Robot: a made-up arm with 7 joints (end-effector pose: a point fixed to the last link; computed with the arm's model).
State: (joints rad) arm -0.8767 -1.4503 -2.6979 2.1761 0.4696 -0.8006 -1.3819
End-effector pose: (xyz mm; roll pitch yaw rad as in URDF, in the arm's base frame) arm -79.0 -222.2 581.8 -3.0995 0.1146 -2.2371
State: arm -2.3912 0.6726 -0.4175 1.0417 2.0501 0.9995 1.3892
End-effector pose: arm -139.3 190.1 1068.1 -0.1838 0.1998 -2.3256
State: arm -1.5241 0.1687 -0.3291 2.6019 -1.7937 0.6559 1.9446
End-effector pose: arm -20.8 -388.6 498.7 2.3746 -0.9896 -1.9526
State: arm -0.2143 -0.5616 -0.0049 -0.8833 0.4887 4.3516 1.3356
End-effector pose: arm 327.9 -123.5 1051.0 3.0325 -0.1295 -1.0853
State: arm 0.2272 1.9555 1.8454 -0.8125 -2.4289 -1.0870 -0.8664
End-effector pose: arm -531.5 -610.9 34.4 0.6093 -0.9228 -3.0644
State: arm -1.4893 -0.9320 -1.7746 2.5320 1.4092 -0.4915 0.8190
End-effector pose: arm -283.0 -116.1 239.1 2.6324 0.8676 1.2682
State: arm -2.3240 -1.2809 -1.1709 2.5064 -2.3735 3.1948 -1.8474
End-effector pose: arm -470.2 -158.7 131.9 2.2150 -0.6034 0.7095
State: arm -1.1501 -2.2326 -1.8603 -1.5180 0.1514 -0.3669 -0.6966
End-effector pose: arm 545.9 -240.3 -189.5 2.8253 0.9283 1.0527
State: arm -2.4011 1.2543 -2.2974 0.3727 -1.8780 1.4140 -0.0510
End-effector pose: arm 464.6 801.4 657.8 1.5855 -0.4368 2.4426
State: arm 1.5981 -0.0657 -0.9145 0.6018 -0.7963 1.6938 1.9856
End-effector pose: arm 84.0 176.2 1216.0 -0.4852 -0.3169 -1.1746
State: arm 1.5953 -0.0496 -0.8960 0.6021 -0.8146 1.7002 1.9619
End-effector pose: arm 80.5 163.4 1217.8 -0.4639 -0.3248 -1.1974
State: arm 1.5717 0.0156 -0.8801 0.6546 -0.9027 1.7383 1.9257
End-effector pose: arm 88.4 124.7 1218.1 -0.4287 -0.3585 -1.3015
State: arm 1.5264 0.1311 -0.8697 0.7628 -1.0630 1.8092 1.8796
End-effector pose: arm 105.1 60.8 1210.6 -0.3807 -0.4263 -1.4801
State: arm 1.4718 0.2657 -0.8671 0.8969 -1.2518 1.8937 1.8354
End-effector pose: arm 121.6 -10.2 1189.7 -0.3278 -0.5198 -1.6714
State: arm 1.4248 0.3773 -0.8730 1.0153 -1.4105 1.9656 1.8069
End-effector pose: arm 133.1 -66.1 1162.0 -0.2844 -0.6109 -1.8130
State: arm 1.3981 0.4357 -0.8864 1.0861 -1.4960 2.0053 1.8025
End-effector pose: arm 141.6 -93.8 1142.3 -0.2739 -0.6678 -1.8727
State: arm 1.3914 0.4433 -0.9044 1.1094 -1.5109 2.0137 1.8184
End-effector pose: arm 150.5 -96.6 1136.4 -0.3006 -0.6848 -1.8635
